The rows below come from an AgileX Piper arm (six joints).
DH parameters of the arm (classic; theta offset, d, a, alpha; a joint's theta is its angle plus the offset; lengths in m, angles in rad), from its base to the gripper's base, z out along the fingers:
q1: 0 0.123 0 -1.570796
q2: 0.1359 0 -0.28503 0
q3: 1.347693 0 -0.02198 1.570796
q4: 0 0.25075 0 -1.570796
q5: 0 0 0 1.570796
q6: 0 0.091 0 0
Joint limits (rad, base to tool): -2.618..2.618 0..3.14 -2.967..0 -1.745..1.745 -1.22..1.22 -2.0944..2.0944
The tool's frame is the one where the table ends.
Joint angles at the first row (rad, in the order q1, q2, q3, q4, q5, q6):
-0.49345, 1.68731, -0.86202, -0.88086, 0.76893, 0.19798
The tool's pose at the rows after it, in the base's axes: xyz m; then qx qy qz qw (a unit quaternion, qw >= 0):
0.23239 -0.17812 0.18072 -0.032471 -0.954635 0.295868 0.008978
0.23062 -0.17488 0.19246 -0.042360 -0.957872 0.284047 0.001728
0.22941 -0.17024 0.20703 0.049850 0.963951 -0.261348 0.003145
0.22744 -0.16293 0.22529 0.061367 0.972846 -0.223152 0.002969
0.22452 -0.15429 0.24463 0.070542 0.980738 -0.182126 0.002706
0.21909 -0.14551 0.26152 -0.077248 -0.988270 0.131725 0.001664
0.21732 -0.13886 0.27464 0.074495 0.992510 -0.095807 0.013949
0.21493 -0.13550 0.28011 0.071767 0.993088 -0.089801 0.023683
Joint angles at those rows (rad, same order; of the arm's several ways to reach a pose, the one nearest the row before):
-0.49346, 1.65473, -0.86426, -0.82300, 0.77726, 0.15244
-0.49345, 1.61806, -0.87976, -0.75257, 0.80370, 0.09938
-0.49345, 1.57923, -0.91005, -0.64749, 0.85083, 0.01201
-0.49347, 1.53748, -0.95730, -0.50862, 0.93890, -0.09135
-0.49344, 1.49696, -1.00772, -0.38549, 1.04178, -0.17470
-0.50339, 1.46215, -1.05271, -0.26475, 1.15373, -0.25113
-0.51172, 1.43500, -1.08427, -0.17335, 1.20490, -0.30803
-0.51171, 1.41448, -1.08656, -0.15189, 1.21362, -0.32254

